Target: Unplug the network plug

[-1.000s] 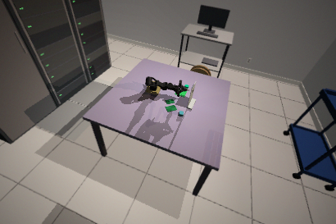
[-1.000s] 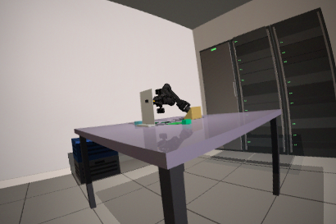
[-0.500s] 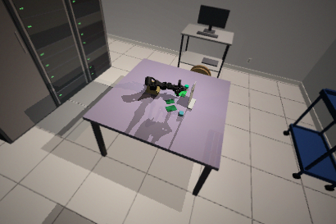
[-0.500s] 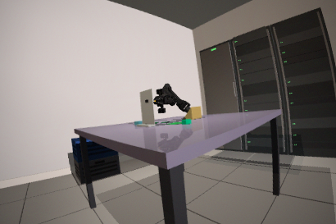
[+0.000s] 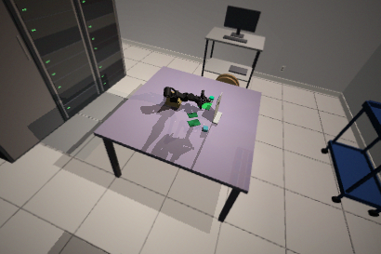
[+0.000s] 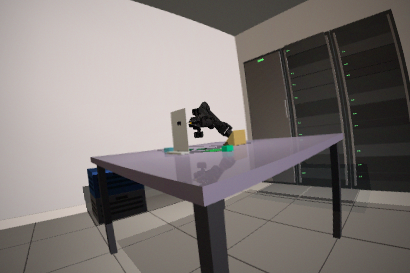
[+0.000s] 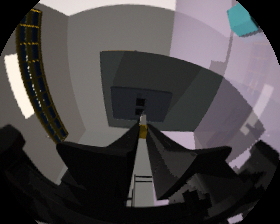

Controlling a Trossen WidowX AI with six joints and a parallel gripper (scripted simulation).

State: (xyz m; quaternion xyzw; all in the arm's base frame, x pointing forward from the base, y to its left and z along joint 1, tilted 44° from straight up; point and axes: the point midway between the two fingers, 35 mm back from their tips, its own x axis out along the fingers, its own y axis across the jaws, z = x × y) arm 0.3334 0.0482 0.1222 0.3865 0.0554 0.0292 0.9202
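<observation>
Now: gripper tip 170 mm above the green marked square, 130 mm to the right of it and 60 mm past it. From my gripper tip the other things lie so: white plug: right at my gripper tip; grey panel: 80 mm ahead, 60 mm below, 10 mm to the right; cyan block: 210 mm to the right, 160 mm below, 20 mm ahead.
</observation>
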